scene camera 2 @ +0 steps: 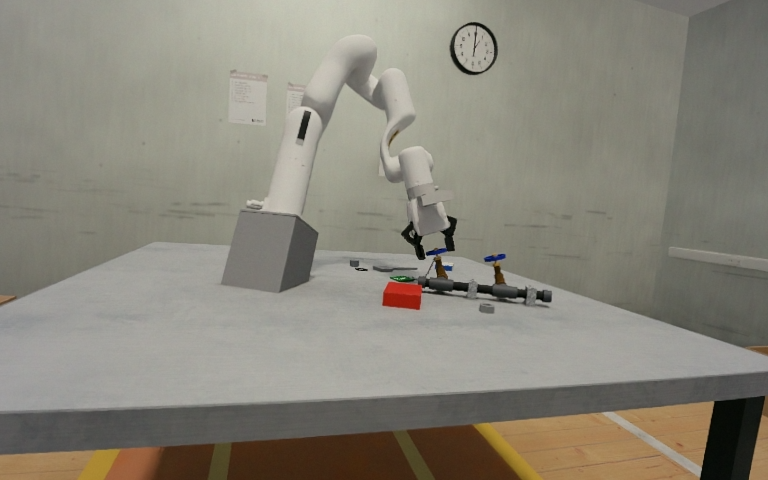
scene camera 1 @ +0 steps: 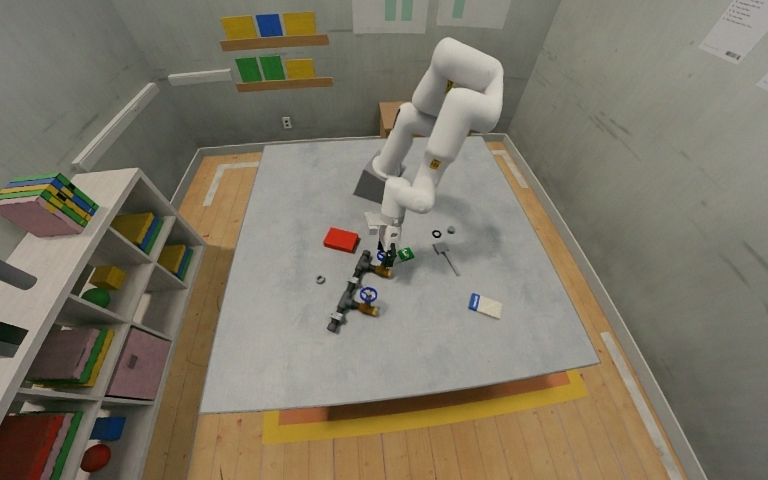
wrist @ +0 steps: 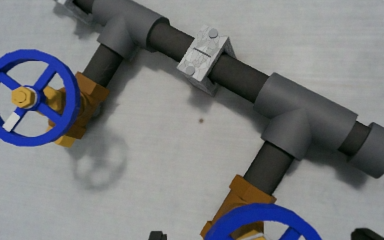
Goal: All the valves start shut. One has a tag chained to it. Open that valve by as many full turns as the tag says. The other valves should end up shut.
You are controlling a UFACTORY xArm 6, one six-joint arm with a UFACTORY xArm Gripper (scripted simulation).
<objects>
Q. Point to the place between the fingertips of my gripper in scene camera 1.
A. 384, 257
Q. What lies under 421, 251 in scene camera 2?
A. My gripper.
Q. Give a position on a red block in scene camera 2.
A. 401, 295
</objects>
